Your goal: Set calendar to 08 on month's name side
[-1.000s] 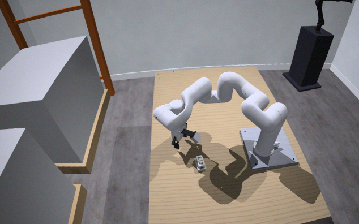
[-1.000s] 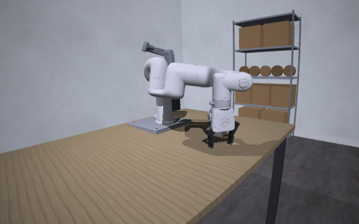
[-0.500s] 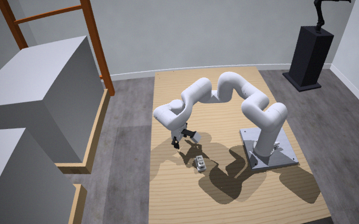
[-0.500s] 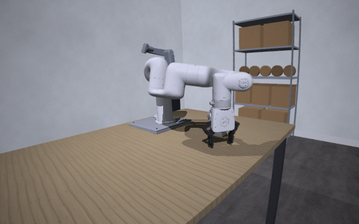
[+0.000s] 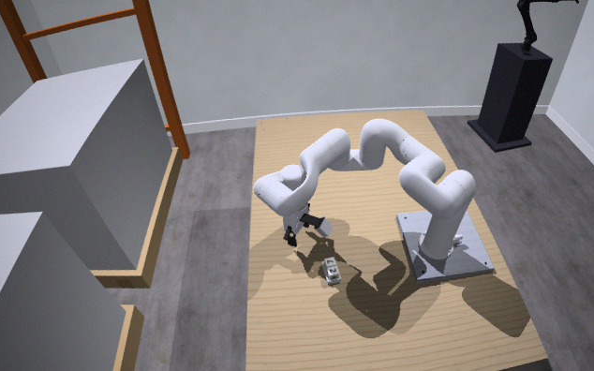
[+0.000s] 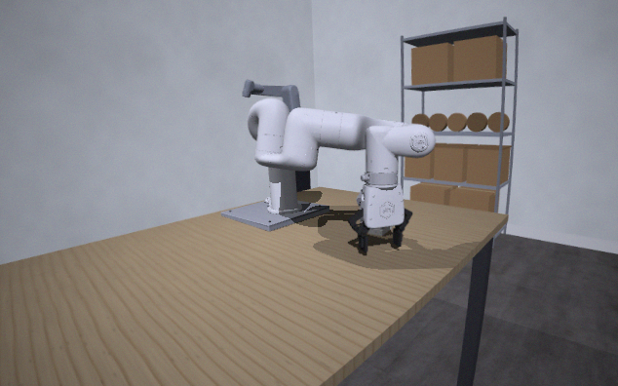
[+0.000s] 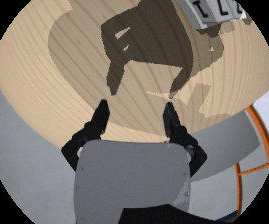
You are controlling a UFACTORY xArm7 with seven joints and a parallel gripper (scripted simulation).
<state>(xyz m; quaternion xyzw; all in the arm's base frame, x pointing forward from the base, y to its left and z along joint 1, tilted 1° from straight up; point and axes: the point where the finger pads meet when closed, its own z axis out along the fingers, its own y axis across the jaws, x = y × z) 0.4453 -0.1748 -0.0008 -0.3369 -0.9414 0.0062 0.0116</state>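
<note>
Now: hand 7 cm past the white digit cube and 18 cm to the right of it. The rest, counted from my hand: white tray 7 cm behind, 17 cm to the left, 2 cm below.
</note>
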